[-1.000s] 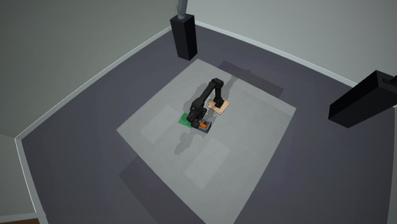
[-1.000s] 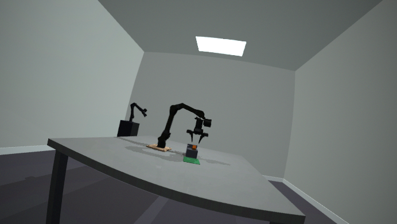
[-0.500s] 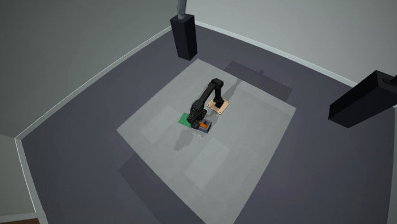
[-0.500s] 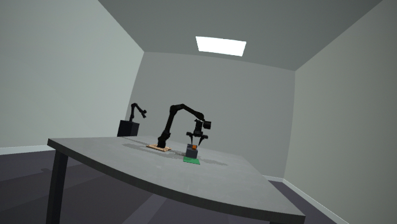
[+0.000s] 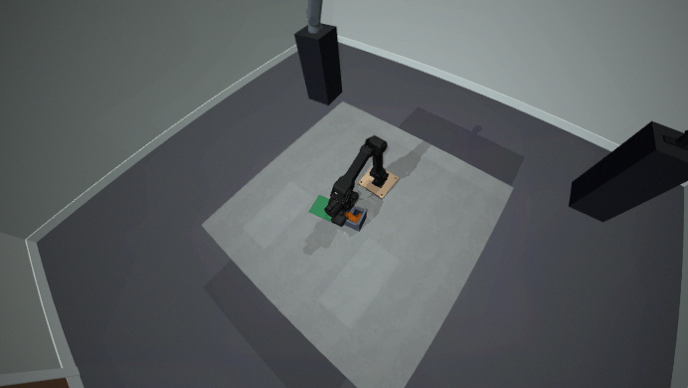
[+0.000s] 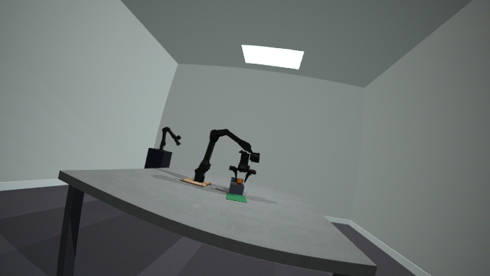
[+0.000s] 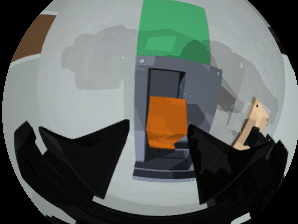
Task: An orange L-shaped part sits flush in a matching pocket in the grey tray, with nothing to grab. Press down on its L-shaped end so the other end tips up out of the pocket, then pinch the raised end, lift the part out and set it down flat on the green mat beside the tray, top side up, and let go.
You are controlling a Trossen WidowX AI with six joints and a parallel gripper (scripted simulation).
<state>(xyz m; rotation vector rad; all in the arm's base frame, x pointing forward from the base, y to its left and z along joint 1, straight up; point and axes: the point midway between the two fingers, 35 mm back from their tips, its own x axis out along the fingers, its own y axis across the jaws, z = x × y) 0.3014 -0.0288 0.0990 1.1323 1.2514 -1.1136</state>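
Now: gripper tip 2 cm past the orange L-shaped part, 3 cm to the right of it and 3 cm above it. Round my gripper tip: green mat 15 cm to the right, 9 cm below.
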